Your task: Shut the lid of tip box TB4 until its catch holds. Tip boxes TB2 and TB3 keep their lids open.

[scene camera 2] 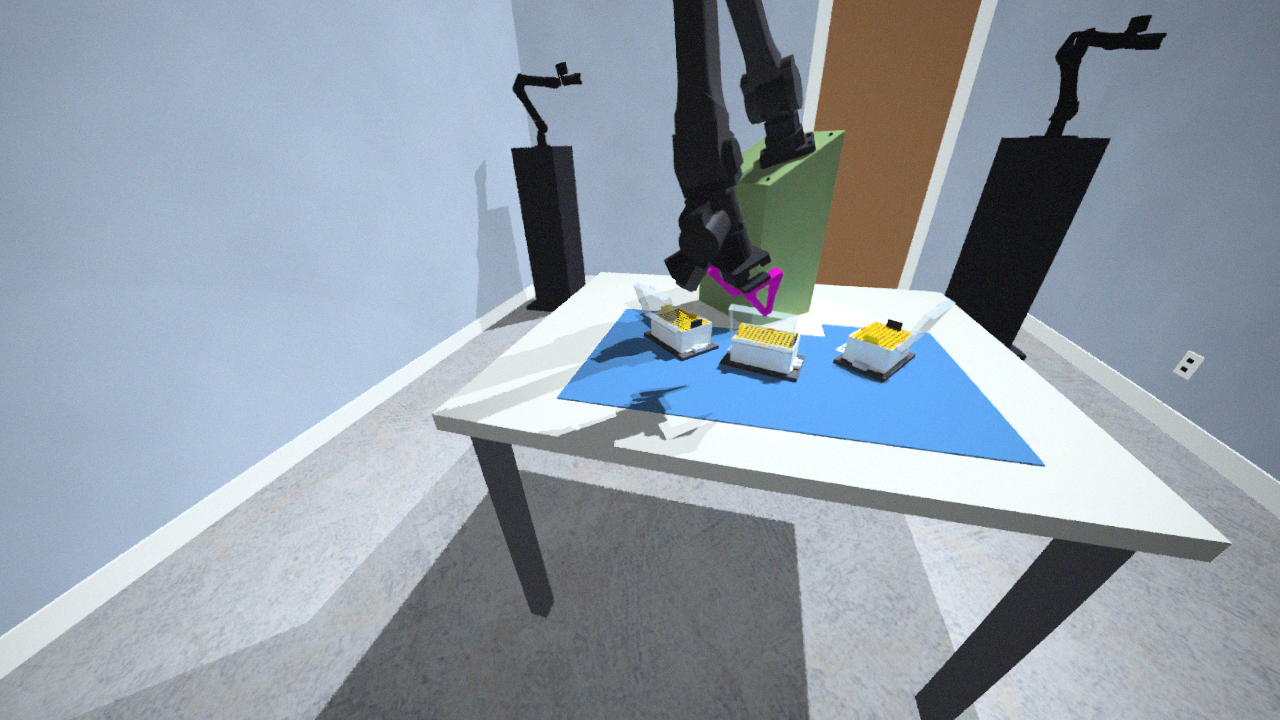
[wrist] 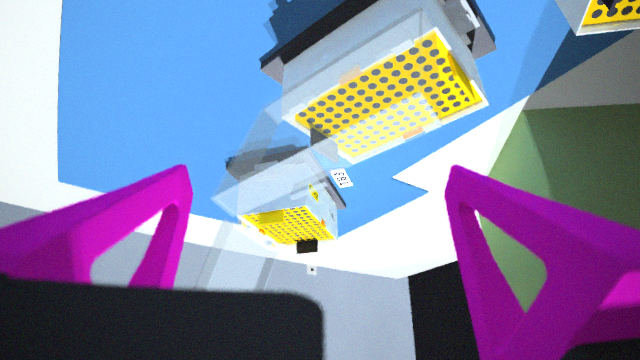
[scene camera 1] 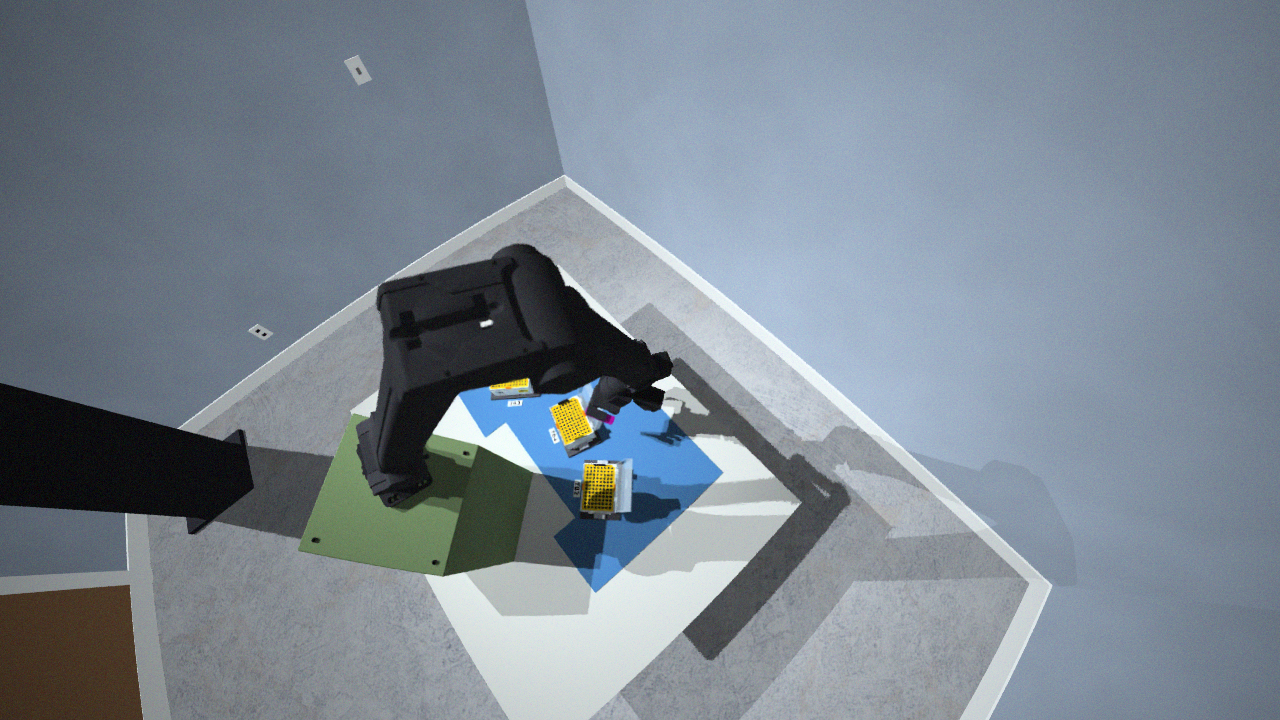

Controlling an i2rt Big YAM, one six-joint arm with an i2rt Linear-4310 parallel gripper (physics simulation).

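Places are measured from the arm's base along level axes (x left, y back, z up), in millimetres.
Pixels of known places: gripper, between the fingertips: [scene camera 2: 751, 304] [wrist: 318, 179] [scene camera 1: 599, 398]; arm's base, origin of its link: [scene camera 2: 787, 153].
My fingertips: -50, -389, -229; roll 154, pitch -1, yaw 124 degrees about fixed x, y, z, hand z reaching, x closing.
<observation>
Ahead of a thing's pixels: the offset from my fingertips to its top centre, as dx, dy, dz. "pt": to the spot under its first point. Level surfaces: height alone.
Tip box TB3 {pt +237, +165, -106} [scene camera 1: 511, 388] [scene camera 2: 875, 351] [wrist: 295, 225] has a readable label in the wrist view; its clear lid {pt +306, +47, -26} [scene camera 2: 930, 322] is open. The middle box [scene camera 1: 571, 422] [scene camera 2: 763, 355] [wrist: 375, 87] has its clear lid [scene camera 2: 744, 319] raised. A third box {-150, +138, -85} [scene camera 1: 599, 489] [scene camera 2: 684, 337] [wrist: 617, 14] also has its lid {pt -192, +86, -76} [scene camera 1: 624, 485] [scene camera 2: 651, 298] open. I cannot tell for sure which of these two is TB4; their labels are too small to read. My gripper [scene camera 1: 609, 419] [scene camera 2: 751, 301] [wrist: 318, 179] is open and empty, above and beside the middle box's lid; contact is unclear.
The boxes sit on dark bases on a blue mat {dz -160} [scene camera 1: 693, 474] [scene camera 2: 850, 407] on the white table {dz -163} [scene camera 1: 501, 653] [scene camera 2: 537, 428]. A green pedestal [scene camera 1: 384, 528] [scene camera 2: 787, 232] carries my arm. Black pedestals [scene camera 2: 550, 223] [scene camera 2: 1029, 232] with other arms stand farther back.
</observation>
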